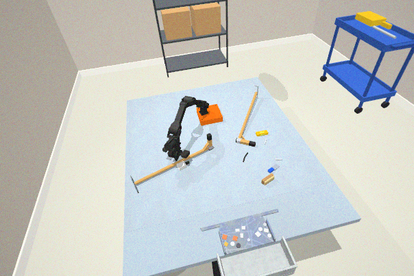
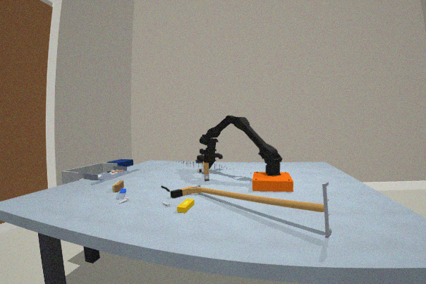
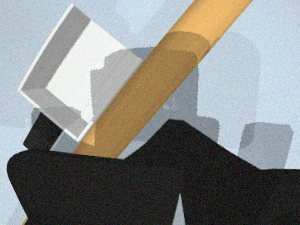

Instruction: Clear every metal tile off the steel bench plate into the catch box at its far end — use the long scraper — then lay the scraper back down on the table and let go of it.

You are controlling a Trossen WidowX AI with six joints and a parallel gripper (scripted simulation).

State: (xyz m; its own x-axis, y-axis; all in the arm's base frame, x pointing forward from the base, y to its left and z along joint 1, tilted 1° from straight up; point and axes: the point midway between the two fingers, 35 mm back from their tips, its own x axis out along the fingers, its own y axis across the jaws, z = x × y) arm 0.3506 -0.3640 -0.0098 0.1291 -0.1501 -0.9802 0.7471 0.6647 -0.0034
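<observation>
Now: gripper tip 30 mm short of the scraper, 20 mm to the left of it and 50 mm below it. Also, from my gripper tip: white-and-black piece: 50 mm ahead, 40 mm to the left; then wooden block: 420 mm ahead, 470 mm to the left, 10 mm above; then black curved strip: 180 mm ahead, 450 mm to the left, 10 mm below.
</observation>
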